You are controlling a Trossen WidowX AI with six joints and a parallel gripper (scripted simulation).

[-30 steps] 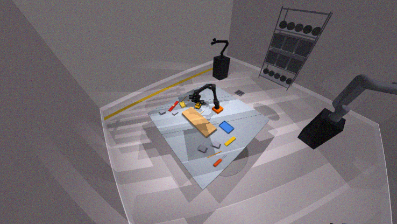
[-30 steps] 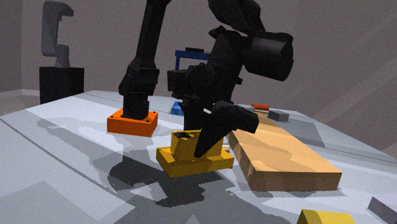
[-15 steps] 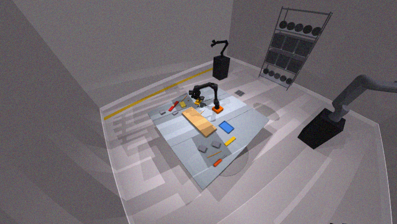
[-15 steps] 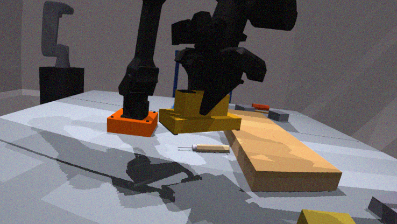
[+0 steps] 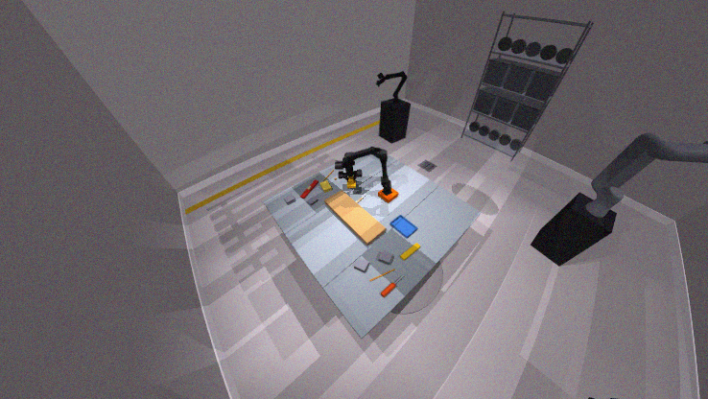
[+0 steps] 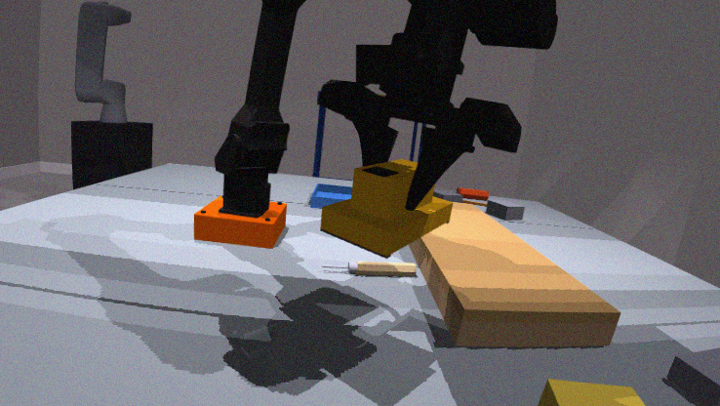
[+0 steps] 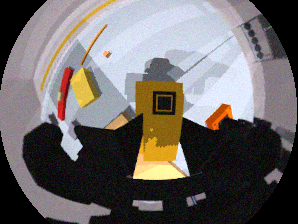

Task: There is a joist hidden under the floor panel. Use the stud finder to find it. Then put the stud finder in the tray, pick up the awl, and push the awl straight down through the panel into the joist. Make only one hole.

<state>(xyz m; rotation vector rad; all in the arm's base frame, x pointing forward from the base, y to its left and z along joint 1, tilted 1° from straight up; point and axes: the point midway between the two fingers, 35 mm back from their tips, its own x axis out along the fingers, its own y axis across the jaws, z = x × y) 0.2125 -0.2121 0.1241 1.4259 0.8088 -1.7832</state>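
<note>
Right now my gripper tip is 10 mm past the green square light, 20 mm to the left of it and 30 mm below it. Round my gripper tip: awl (20 mm behind, 130 mm to the left, 120 mm below); then yellow stud finder (10 mm to the right, 20 mm above); then yellow block (160 mm ahead, 170 mm to the right, 110 mm below).
</note>
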